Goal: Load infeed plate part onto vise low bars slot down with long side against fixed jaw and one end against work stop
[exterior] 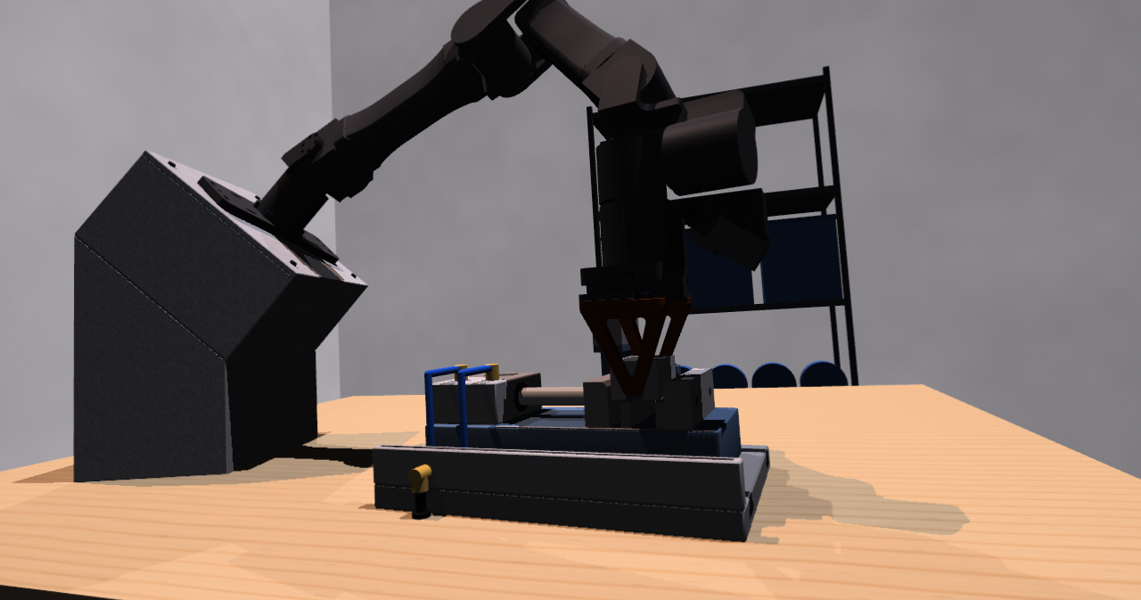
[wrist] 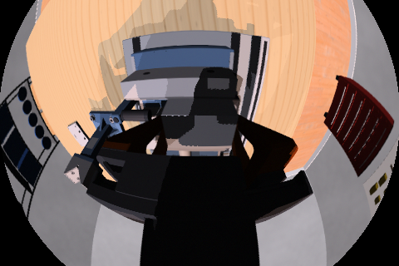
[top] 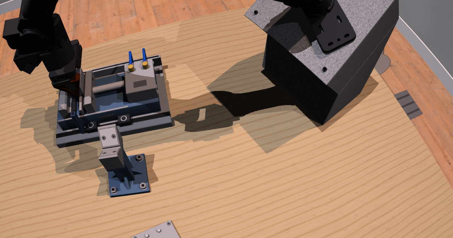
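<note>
Right now my hand is right at the grey part. The rest, counted from my hand: moving jaw: 30 mm behind, 20 mm to the left, 20 mm below; work stop rod: 70 mm to the left; fixed jaw: 30 mm ahead, 20 mm to the left, 20 mm below.
</note>
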